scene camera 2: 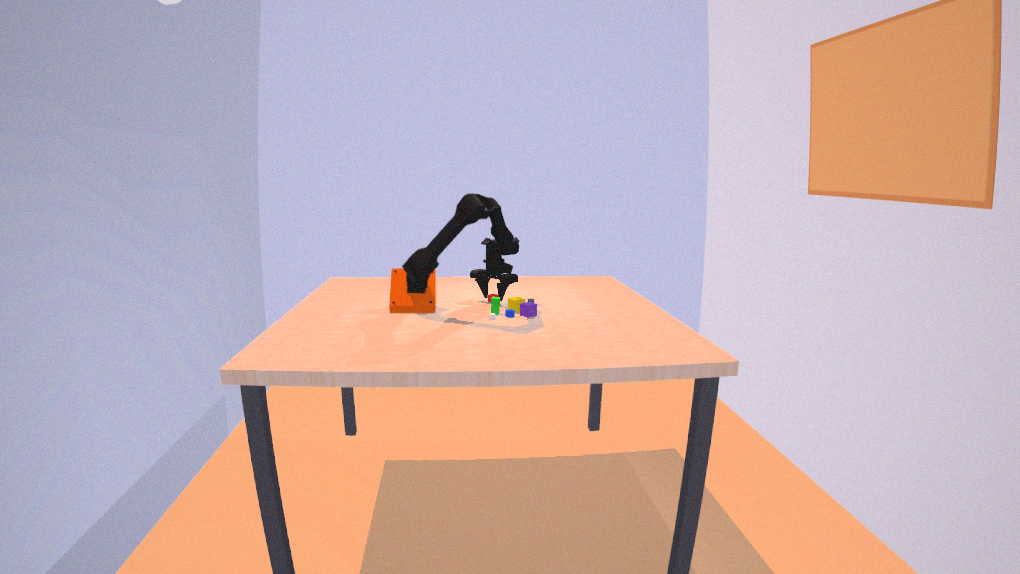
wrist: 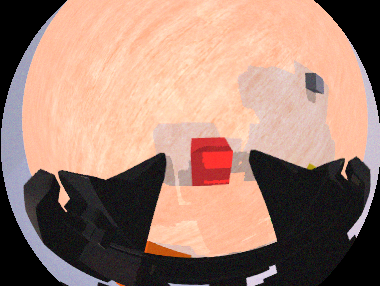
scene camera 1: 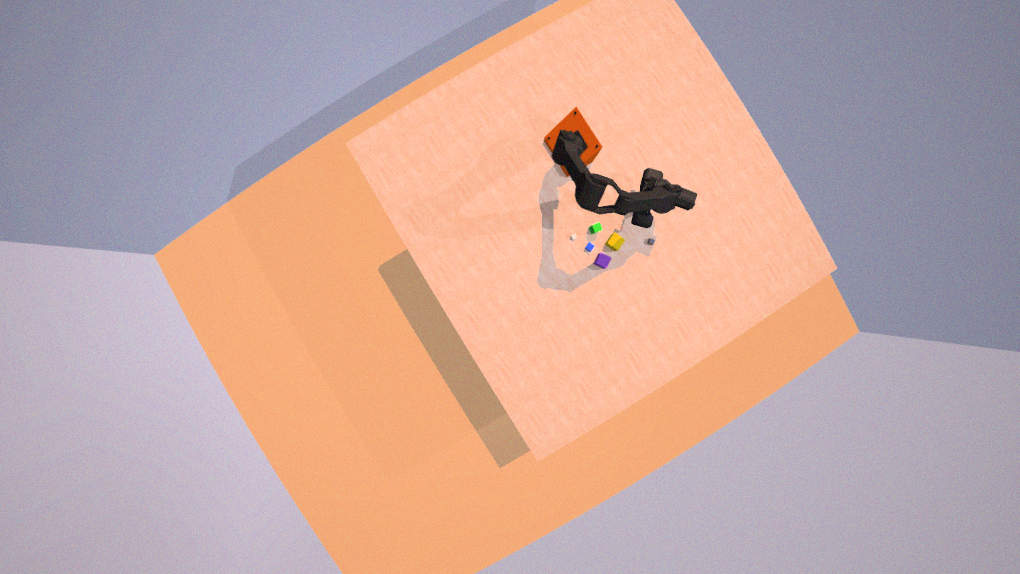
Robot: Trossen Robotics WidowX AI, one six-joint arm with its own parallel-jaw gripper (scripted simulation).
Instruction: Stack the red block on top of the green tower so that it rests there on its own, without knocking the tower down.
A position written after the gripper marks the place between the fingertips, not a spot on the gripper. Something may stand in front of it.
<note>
The gripper (scene camera 2: 493,299) is open, holding nothing. Also in view: a red block (wrist: 211,158).
The gripper is seen too in the wrist view (wrist: 209,157).
</note>
